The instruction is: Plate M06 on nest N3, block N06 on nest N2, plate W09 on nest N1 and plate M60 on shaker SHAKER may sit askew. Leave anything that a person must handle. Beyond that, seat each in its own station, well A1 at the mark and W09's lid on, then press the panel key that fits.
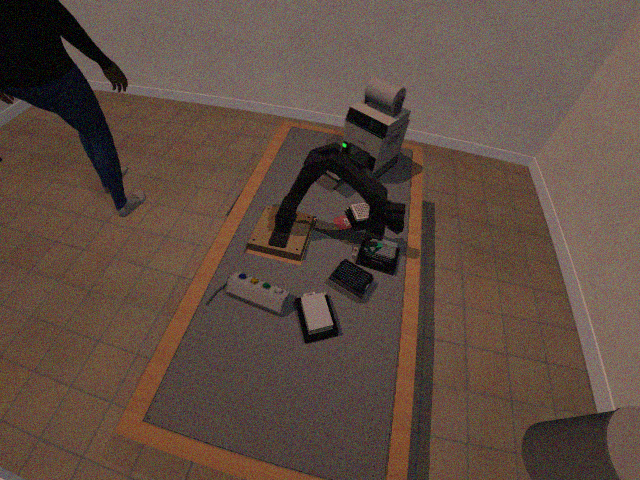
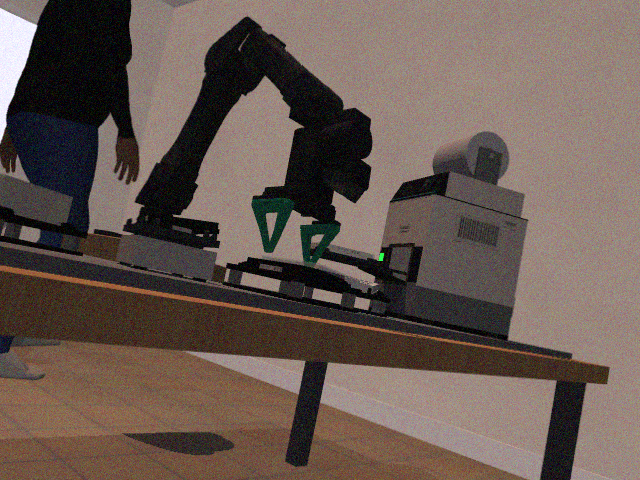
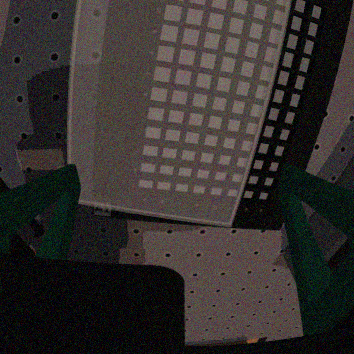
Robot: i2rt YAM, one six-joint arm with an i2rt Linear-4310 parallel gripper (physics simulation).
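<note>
My gripper (image 1: 379, 245) (image 2: 289, 256) (image 3: 179, 175) is open, its green fingers low on either side of a plate. A clear lid (image 2: 356, 279) (image 3: 125, 125) lies over the black plate (image 3: 279, 97), shifted and turned, leaving well columns uncovered at the right. This stack is on a black nest (image 1: 379, 264). A dark plate (image 1: 351, 276) sits on the neighbouring nest, and a pale block (image 1: 316, 311) is on a black nest nearer the front. A pale plate with a grid (image 1: 358, 210) is behind the gripper. Plate and nest labels are unreadable.
A key panel (image 1: 256, 293) has blue, yellow, green and white keys. A boxy instrument (image 1: 372, 129) (image 2: 454, 248) with a green light stands at the back. A red item (image 1: 341, 223) lies beside the gridded plate. A person (image 1: 87, 98) (image 2: 67, 98) stands beyond the table.
</note>
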